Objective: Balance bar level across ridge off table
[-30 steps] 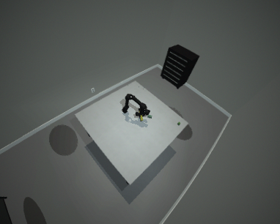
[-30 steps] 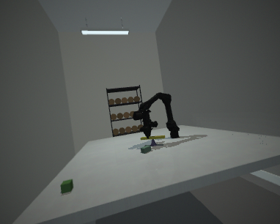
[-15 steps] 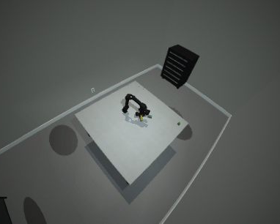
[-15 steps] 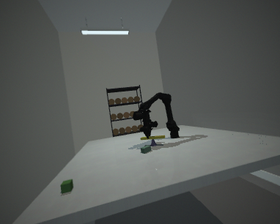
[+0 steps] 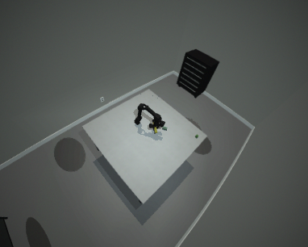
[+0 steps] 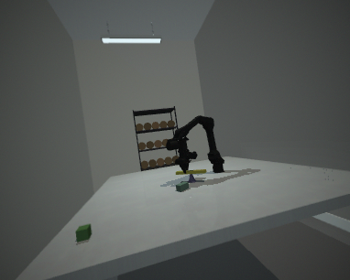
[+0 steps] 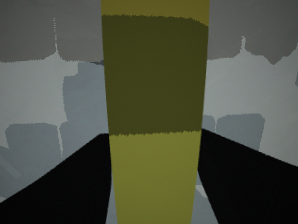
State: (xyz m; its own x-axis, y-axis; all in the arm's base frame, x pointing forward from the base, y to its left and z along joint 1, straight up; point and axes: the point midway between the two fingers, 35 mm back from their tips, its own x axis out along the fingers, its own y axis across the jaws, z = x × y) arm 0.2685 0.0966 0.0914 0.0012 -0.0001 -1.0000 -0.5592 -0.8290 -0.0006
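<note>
The yellow bar is 20 mm behind my gripper tip and 20 mm to the left of it. Round my gripper tip: small green cube 470 mm ahead, 400 mm to the left, 40 mm below; then teal block 70 mm ahead, 130 mm to the left, 40 mm below.
</note>
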